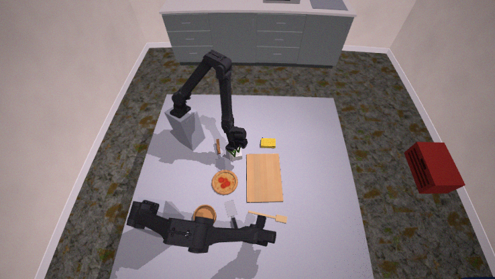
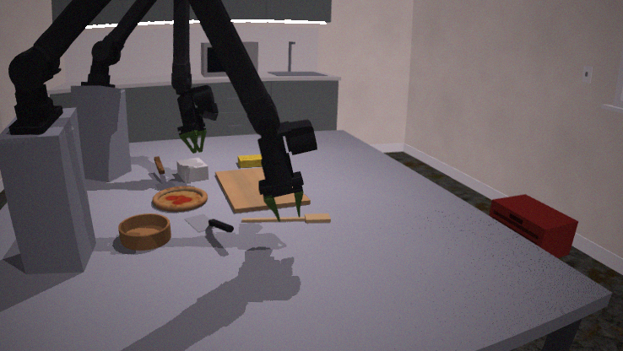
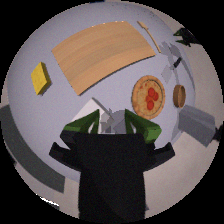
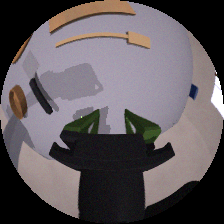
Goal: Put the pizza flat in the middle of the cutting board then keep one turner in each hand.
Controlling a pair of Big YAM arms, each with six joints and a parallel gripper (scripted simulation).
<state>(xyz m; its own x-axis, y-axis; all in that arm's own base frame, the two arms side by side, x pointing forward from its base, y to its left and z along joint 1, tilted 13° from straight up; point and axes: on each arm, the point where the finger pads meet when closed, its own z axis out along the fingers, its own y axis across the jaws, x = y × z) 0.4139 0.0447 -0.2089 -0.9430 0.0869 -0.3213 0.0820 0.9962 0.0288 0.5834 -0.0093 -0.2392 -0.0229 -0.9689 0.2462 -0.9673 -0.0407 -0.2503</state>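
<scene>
Right now the black-handled turner is 17 cm behind my right hand, 11 cm to the left of it and 6 cm below it. The rest, counted from my right hand: wooden spatula: 6 cm ahead, 16 cm to the left, 9 cm below; then wooden cutting board: 43 cm to the left, 8 cm below; then wooden bowl: 36 cm behind, 12 cm to the left, 8 cm below.
</scene>
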